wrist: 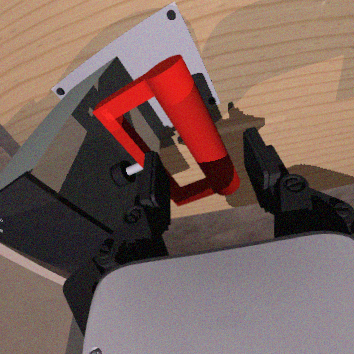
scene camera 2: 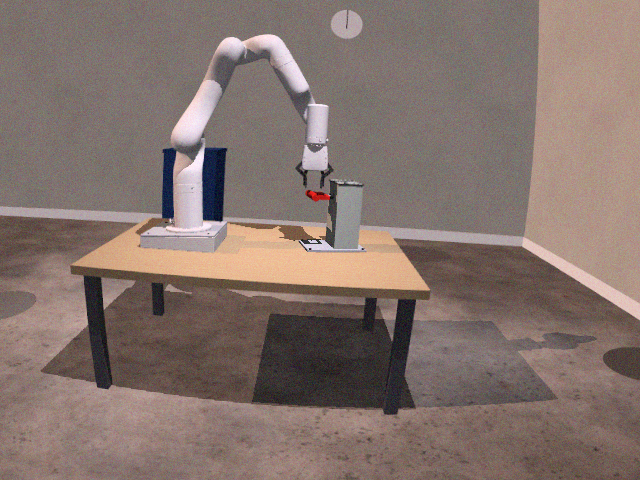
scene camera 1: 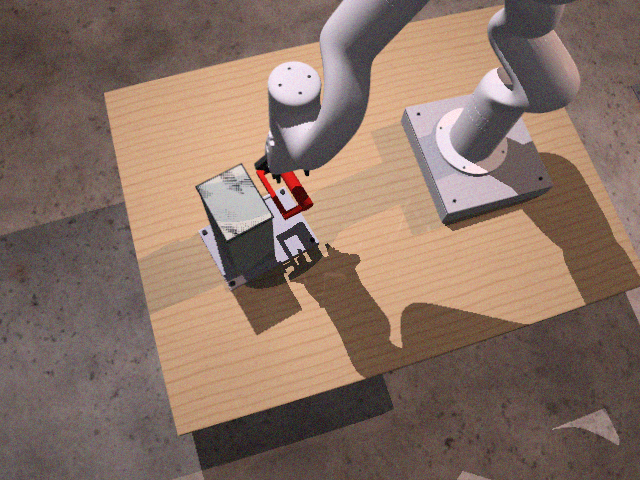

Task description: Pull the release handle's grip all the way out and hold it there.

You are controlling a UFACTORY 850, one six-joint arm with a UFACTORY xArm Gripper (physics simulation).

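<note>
The release handle is a red rectangular frame with a thick round grip bar [scene camera 1: 295, 186] [scene camera 2: 313, 195] [wrist: 187, 117] on its outer side. A thin pale rod [wrist: 134, 168] joins the frame to a tall grey-green housing [scene camera 1: 235, 204] [scene camera 2: 346, 217] [wrist: 62, 150]. A short length of rod shows between frame and housing. My gripper [scene camera 1: 292, 176] [scene camera 2: 313, 186] [wrist: 202, 156] is open, pointing down, with its fingertips a little above the handle in the second scene view. In the wrist view the grip bar shows between the two fingers, and the left finger overlaps the frame's inner side. No contact is visible.
The housing stands on a pale plate [scene camera 1: 281, 228] [wrist: 145, 47] bolted to the wooden table [scene camera 1: 206, 372] [scene camera 2: 248, 268]. The housing's top is close beside my gripper. The arm's base block [scene camera 1: 429, 170] [scene camera 2: 175, 241] is across the table. A blue bin [scene camera 2: 214, 180] stands behind.
</note>
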